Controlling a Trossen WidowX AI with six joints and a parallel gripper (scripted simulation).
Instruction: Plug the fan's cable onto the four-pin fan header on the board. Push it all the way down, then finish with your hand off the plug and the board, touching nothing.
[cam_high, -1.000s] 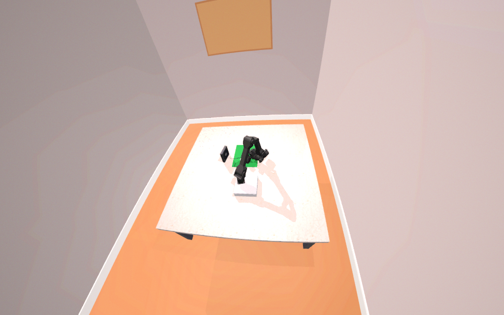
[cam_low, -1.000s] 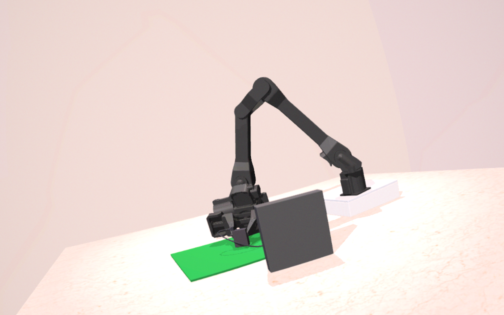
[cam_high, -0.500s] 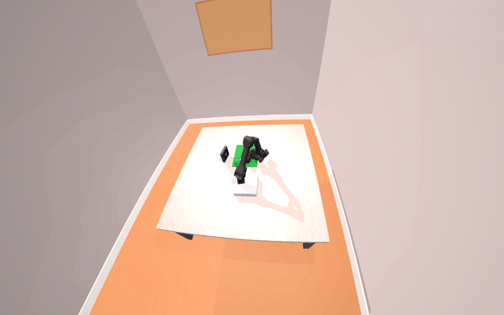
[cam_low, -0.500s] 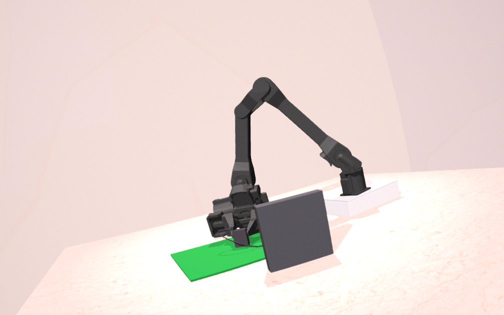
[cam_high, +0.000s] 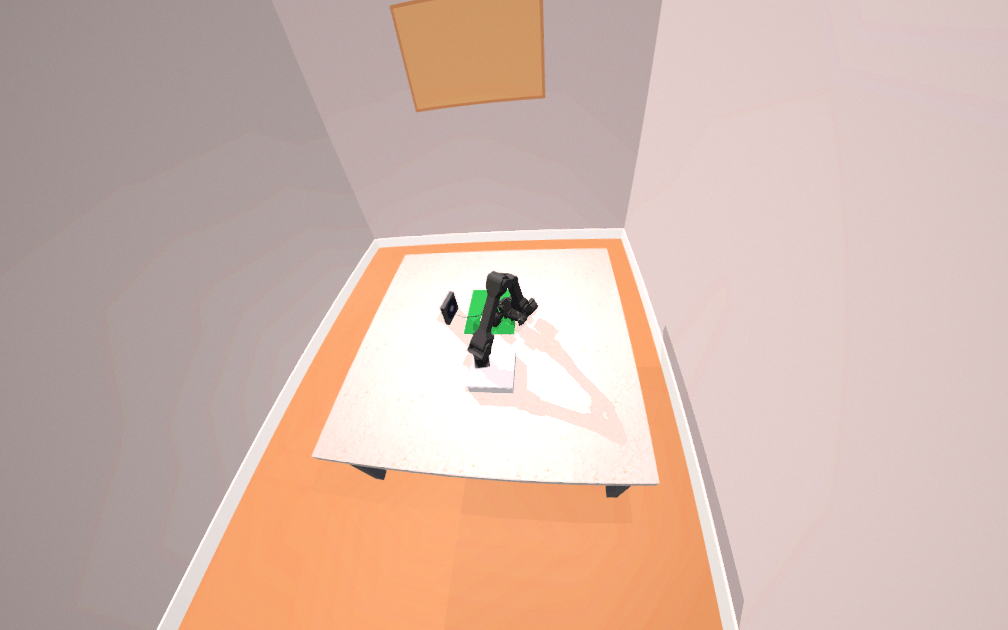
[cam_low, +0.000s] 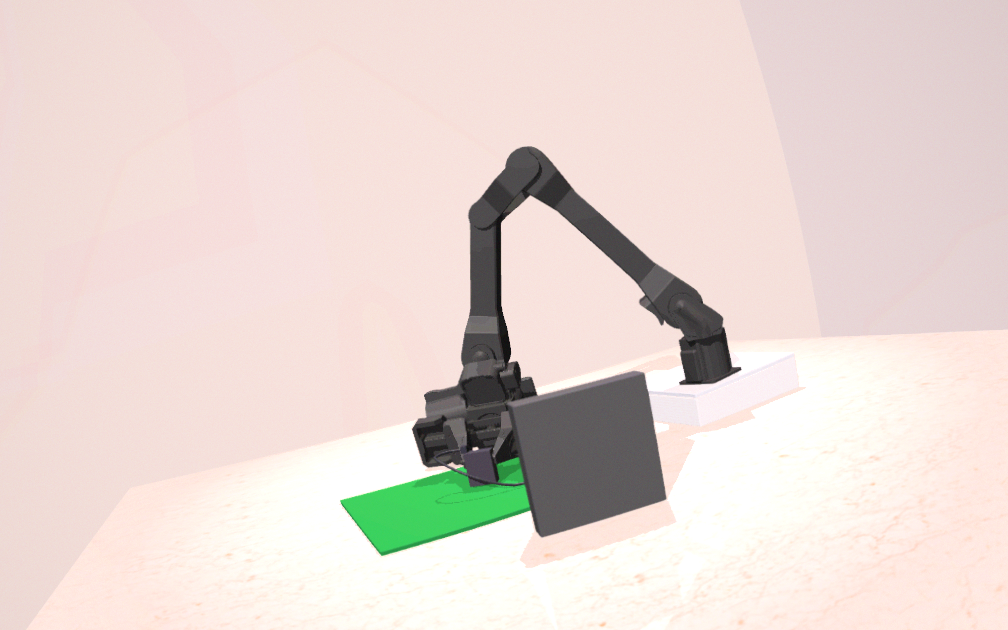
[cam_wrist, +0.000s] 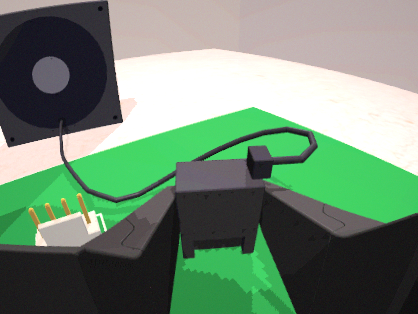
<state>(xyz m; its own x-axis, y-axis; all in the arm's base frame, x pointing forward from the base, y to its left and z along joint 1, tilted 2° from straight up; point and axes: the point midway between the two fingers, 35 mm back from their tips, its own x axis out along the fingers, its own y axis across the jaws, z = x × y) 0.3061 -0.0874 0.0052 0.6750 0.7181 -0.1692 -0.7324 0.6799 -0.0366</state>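
Now: the dark fan plug 1 cm below my gripper tip. The rest, counted from my gripper tip: white four-pin header (5 cm to the left, 5 cm behind, 3 cm below); dark square fan (20 cm to the left, 3 cm above); green board (5 cm below).
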